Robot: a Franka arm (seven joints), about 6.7 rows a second.
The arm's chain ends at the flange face. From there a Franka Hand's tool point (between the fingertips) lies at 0.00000 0.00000 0.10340 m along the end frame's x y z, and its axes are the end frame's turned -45 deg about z.
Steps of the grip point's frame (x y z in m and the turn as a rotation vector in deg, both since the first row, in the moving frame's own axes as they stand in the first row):
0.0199 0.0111 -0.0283 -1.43 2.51 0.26
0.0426 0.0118 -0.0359 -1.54 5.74 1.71
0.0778 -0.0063 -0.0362 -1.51 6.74 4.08
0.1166 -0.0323 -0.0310 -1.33 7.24 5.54
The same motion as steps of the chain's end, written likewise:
0.0169 -0.0049 -0.0282 0.76 2.79 0.26
0.0291 -0.0166 -0.0353 2.97 5.15 1.71
0.0398 -0.0532 -0.0354 3.70 5.83 4.08
0.0484 -0.0983 -0.0301 4.18 6.06 5.54

